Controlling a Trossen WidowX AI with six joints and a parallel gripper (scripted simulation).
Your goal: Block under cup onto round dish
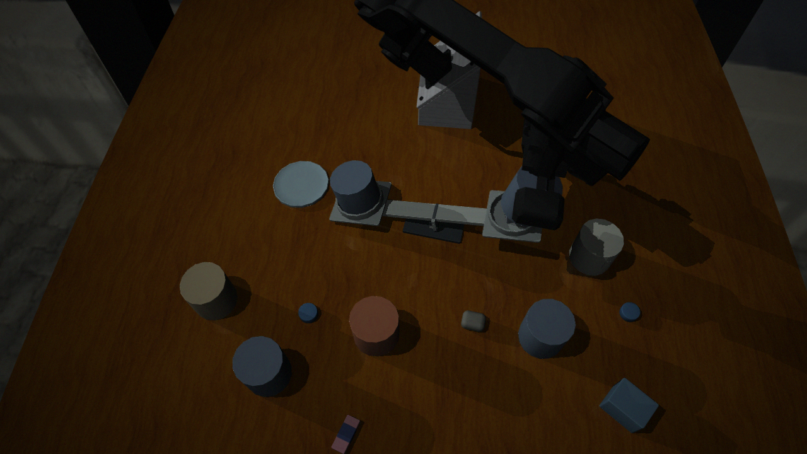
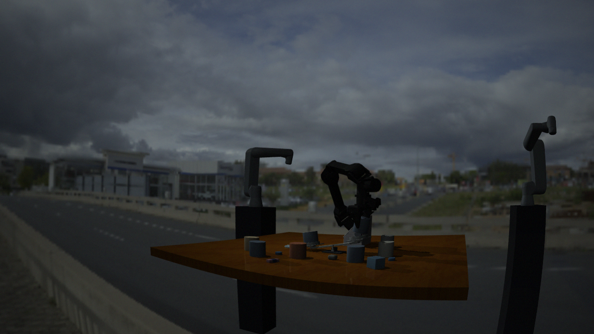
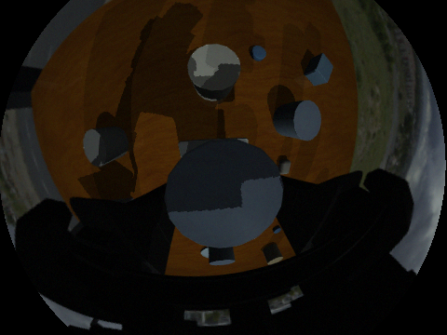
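My gripper tip is 4 cm above the grey block, 2 cm to the left of it and 1 cm past it. Also, from my gripper tip: grey pebble (15 cm ahead, 11 cm below, 8 cm to the right); then blue box (28 cm ahead, 13 cm to the left, 10 cm below); then round dish (38 cm to the right, 12 cm below, 12 cm behind).
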